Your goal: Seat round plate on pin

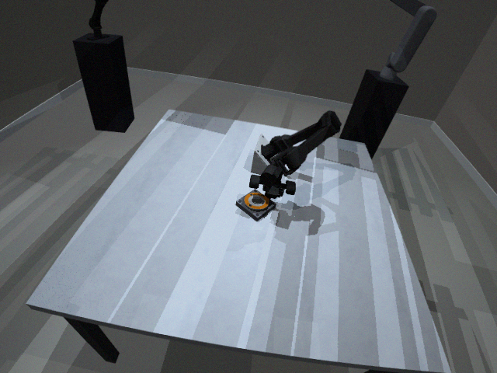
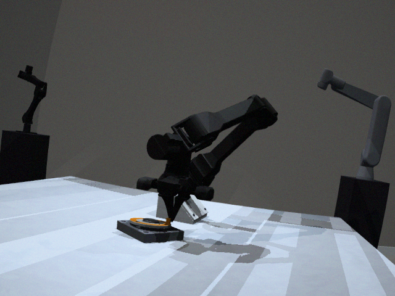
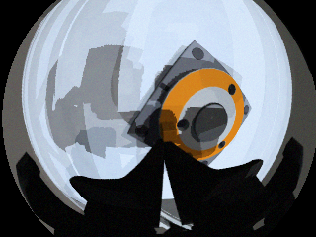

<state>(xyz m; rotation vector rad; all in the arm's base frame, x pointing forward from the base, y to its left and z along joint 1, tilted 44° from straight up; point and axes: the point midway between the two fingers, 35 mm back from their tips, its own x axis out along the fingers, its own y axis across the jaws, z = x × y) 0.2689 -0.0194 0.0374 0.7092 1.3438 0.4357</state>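
Right now the base is 50 mm to the right of my gripper tip, 20 mm below it and 10 mm ahead of it.
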